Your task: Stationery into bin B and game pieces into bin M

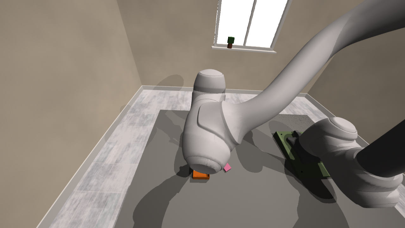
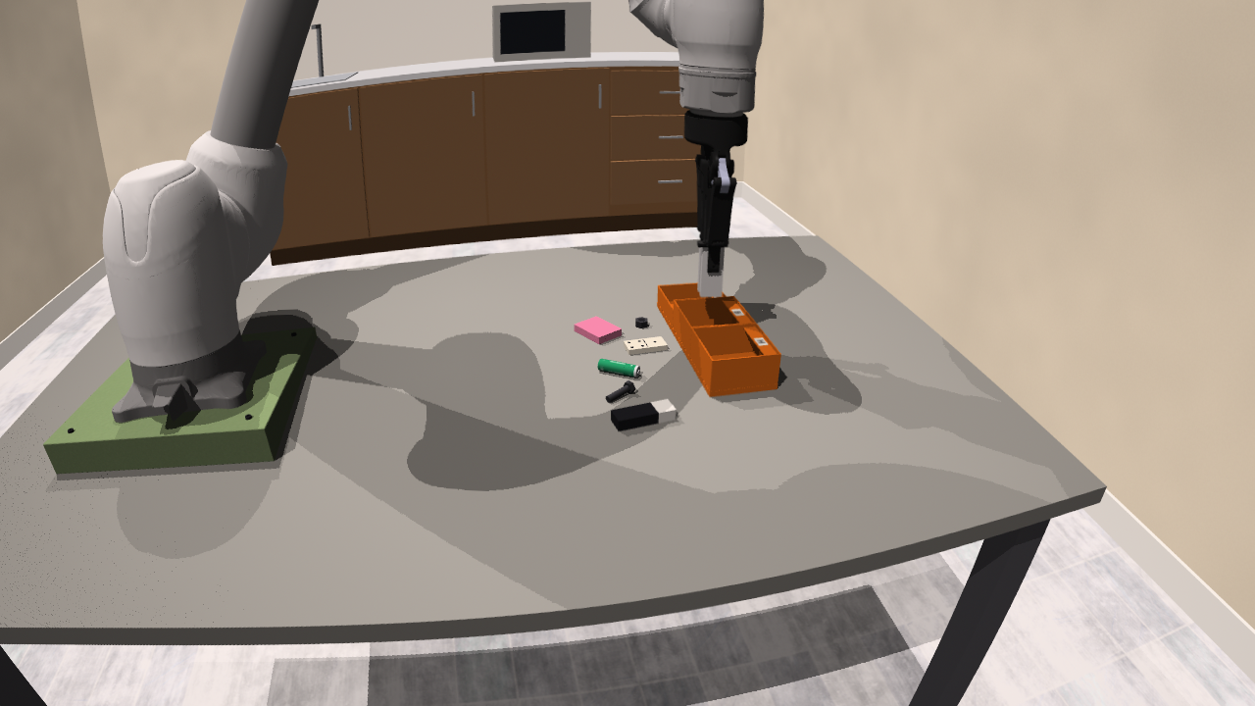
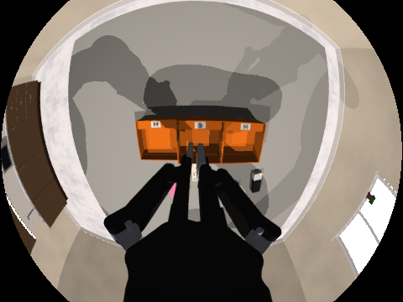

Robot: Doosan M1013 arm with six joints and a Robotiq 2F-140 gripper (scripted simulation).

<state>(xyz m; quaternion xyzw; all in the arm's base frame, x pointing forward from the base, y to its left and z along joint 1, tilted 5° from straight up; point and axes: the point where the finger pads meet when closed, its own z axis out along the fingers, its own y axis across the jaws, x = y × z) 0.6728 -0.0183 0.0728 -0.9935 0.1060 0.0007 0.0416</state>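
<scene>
Right now my hand is 1 cm to the left of the orange three-compartment bin and 8 cm above it. Round my hand: green battery 13 cm behind, 5 cm to the right, 9 cm below; cream domino 9 cm behind, 9 cm below; small black nut 7 cm behind, 7 cm to the left, 10 cm below.
</scene>
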